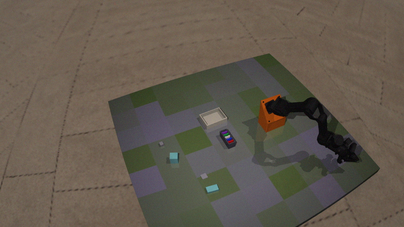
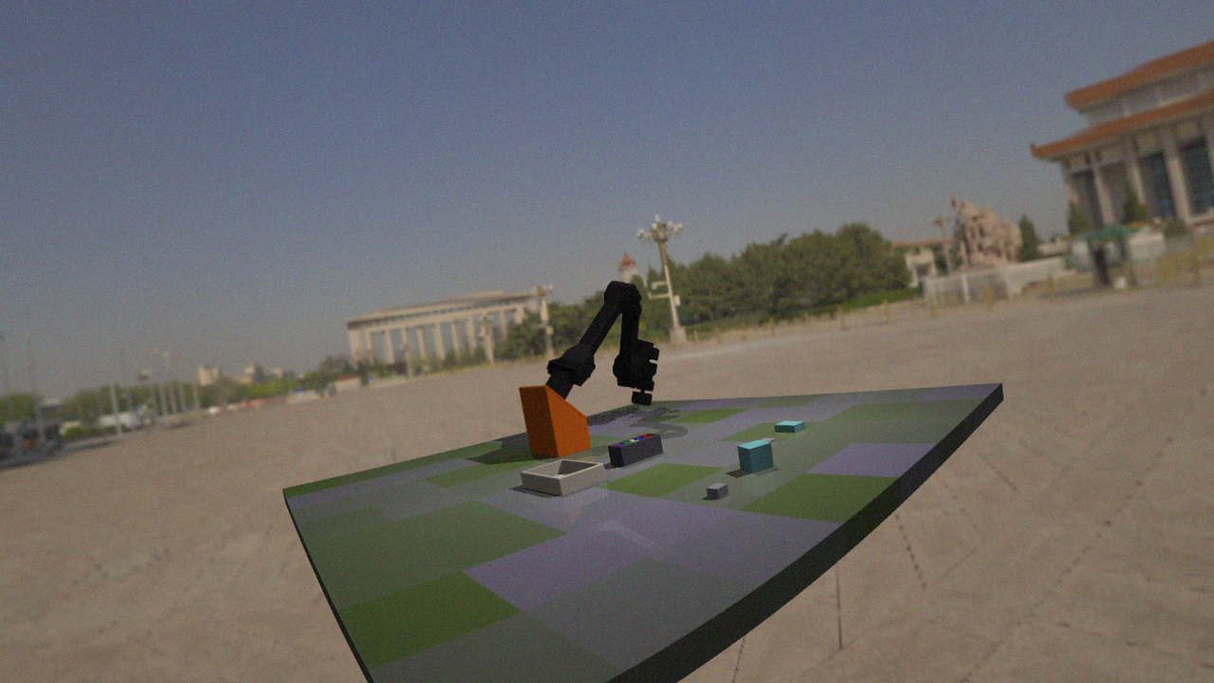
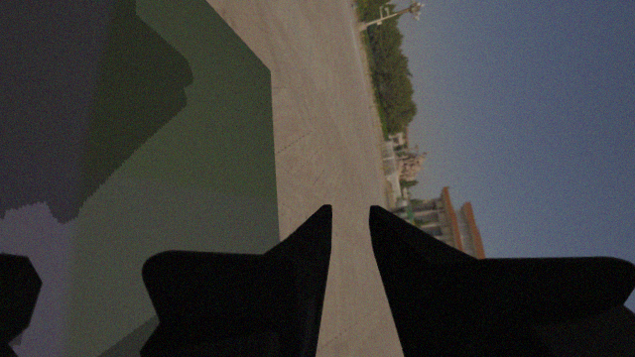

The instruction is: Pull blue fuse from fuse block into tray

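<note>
Now: the blue fuse 510 mm ahead of my gripper tip, 560 mm to the right of it and 70 mm below it. From my gripper tip the other things lie so: cyan cube: 810 mm ahead, 590 mm to the right, 80 mm below; flat cyan block: 730 mm ahead, 330 mm to the right, 90 mm below; cream tray: 500 mm ahead, 760 mm to the right, 90 mm below.
</note>
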